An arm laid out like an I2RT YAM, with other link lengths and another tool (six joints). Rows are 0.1 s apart.
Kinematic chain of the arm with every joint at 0, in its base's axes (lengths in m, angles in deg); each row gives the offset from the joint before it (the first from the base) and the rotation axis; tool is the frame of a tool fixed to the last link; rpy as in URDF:
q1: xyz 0 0 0.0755 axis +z
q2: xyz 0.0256 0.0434 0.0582 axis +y
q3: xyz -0.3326 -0.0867 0 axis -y
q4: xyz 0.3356 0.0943 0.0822 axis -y
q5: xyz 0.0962 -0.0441 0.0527 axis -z
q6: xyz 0.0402 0 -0.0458 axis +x
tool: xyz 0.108 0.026 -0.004 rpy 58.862 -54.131 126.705
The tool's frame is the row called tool.
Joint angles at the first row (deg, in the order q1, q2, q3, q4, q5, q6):
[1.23 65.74 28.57 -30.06 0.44 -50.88]
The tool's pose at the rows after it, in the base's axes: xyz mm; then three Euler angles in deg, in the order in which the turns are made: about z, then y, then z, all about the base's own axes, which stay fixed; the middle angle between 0 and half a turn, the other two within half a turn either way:
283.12 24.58 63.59 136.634 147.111 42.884
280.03 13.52 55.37 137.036 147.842 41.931
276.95 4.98 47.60 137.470 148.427 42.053
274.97 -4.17 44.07 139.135 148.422 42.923
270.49 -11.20 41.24 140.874 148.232 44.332
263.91 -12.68 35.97 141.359 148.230 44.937
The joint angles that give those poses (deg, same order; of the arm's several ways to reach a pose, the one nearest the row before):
[0.26 66.00 27.95 -29.62 -1.30 -51.59]
[-1.93 66.62 26.99 -28.74 -1.32 -52.55]
[-3.77 67.32 26.11 -27.78 -1.67 -54.13]
[-6.23 67.94 25.93 -27.68 -2.90 -55.71]
[-8.43 67.94 25.49 -27.95 -4.30 -57.47]
[-9.14 67.32 24.17 -27.51 -4.75 -58.27]

